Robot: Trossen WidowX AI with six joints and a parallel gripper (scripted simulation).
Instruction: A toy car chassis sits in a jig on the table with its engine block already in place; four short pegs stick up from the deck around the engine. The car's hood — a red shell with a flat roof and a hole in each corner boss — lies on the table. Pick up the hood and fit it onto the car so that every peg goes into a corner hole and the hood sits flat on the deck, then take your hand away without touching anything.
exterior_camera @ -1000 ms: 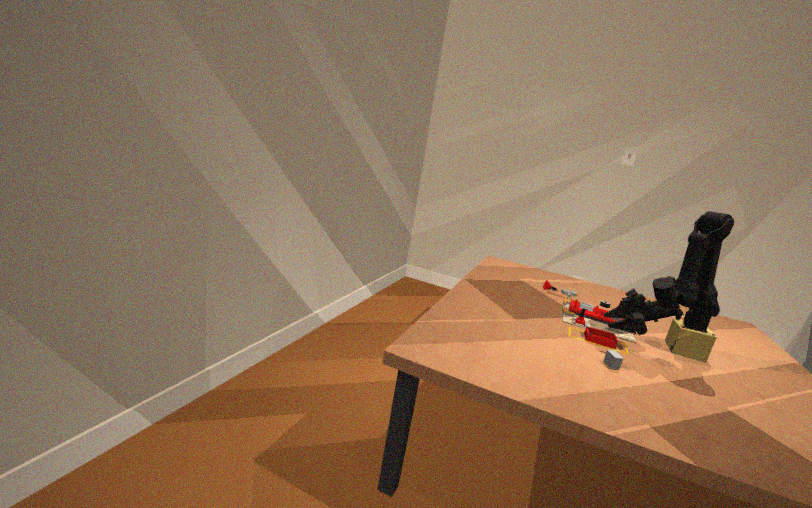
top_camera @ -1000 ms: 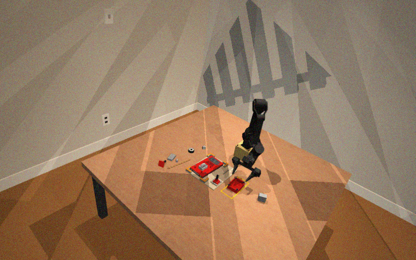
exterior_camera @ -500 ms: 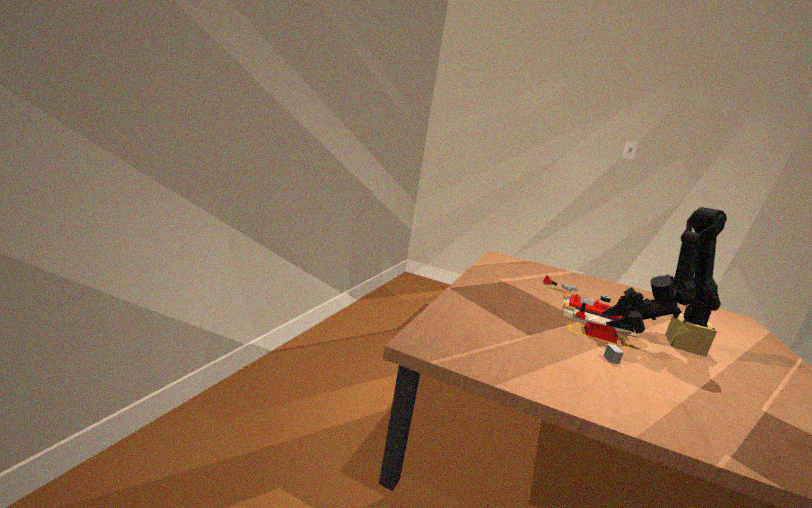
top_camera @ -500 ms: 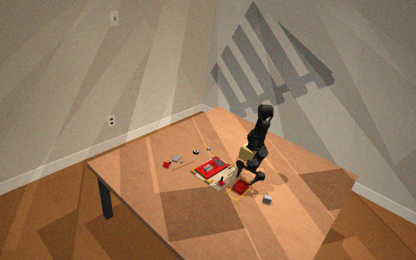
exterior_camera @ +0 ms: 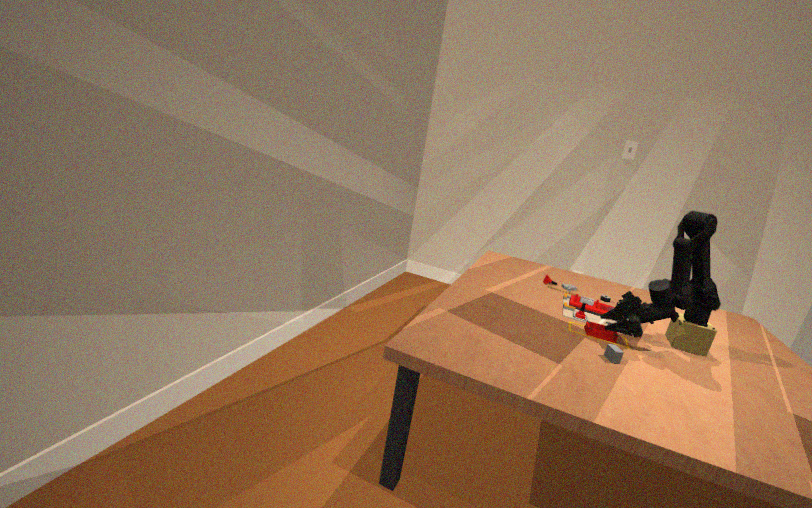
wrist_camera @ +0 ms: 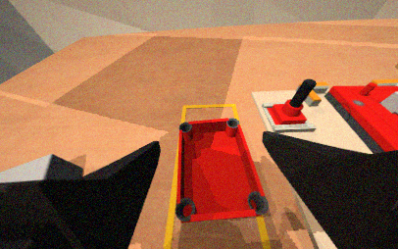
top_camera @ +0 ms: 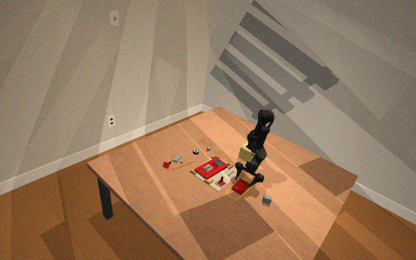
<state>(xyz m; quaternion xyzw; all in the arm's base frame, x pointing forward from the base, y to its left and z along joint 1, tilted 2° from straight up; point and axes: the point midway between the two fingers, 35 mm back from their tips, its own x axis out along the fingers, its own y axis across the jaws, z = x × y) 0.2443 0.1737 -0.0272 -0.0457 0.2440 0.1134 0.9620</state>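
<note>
Now: gripper tip 4 cm above the red hood. The rest, counted from my gripper tip: grey engine block: 22 cm to the right, 8 cm ahead, 2 cm below; grey cube: 16 cm to the left, 6 cm behind, 3 cm below; jig: 20 cm to the right, 4 cm ahead, 3 cm below.
</note>
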